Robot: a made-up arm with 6 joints.
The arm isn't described. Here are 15 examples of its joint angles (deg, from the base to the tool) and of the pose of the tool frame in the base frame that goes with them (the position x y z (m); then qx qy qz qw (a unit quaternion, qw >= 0)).
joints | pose
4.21 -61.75 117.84 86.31 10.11 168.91 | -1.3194 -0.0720 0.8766 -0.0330 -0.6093 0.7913 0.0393
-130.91 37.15 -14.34 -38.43 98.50 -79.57 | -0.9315 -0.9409 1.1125 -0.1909 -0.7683 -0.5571 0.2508
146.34 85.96 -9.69 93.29 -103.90 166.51 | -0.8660 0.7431 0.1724 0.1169 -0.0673 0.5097 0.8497
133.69 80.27 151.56 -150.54 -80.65 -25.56 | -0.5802 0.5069 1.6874 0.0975 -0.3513 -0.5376 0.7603
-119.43 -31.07 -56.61 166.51 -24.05 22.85 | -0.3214 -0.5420 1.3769 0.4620 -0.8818 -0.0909 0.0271
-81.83 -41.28 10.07 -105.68 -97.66 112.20 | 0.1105 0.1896 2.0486 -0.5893 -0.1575 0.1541 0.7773
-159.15 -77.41 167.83 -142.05 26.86 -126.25 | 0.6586 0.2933 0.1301 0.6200 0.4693 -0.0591 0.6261
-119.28 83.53 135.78 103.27 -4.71 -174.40 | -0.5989 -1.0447 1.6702 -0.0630 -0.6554 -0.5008 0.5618
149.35 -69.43 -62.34 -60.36 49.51 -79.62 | -0.0945 0.1658 1.4571 -0.6399 -0.7032 -0.3069 0.0431
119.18 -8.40 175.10 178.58 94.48 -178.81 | 0.2888 -0.5243 1.3681 0.5961 -0.3693 0.6153 0.3601
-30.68 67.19 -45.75 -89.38 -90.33 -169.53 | 0.8020 -0.3097 0.3543 0.0965 0.0500 0.4957 0.8617
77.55 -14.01 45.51 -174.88 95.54 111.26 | 0.0562 0.1956 2.1454 0.2677 0.5105 0.3305 0.7473
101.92 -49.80 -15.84 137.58 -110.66 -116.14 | 0.1110 -0.0891 1.9181 0.5506 -0.3293 -0.1126 0.7588
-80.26 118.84 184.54 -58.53 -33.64 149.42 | 0.2272 -0.9244 1.2213 -0.8272 0.1441 -0.4417 0.3160
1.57 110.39 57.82 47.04 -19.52 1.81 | 1.5513 0.0076 0.0156 -0.4016 0.5322 0.1321 0.7335
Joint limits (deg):
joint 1: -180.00..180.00
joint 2: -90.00..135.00
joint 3: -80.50..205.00
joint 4: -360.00..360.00
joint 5: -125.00..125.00
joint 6: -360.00..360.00
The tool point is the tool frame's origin. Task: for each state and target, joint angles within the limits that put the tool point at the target. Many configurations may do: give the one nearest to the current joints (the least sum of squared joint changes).
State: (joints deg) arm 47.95 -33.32 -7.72 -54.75 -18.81 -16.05
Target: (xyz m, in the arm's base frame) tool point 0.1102 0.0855 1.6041
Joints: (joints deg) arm 29.12 -65.99 -45.54 -50.92 -10.95 -16.05
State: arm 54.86 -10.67 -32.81 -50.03 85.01 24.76
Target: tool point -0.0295 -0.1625 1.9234
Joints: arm 43.33 -53.67 -17.32 -43.28 90.56 24.76
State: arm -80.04 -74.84 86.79 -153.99 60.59 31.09
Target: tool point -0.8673 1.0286 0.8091
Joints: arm -52.42 -82.45 90.86 -151.46 61.45 31.09
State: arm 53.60 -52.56 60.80 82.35 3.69 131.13
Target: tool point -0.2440 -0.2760 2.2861
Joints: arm 50.27 -28.48 54.55 82.25 4.56 131.13
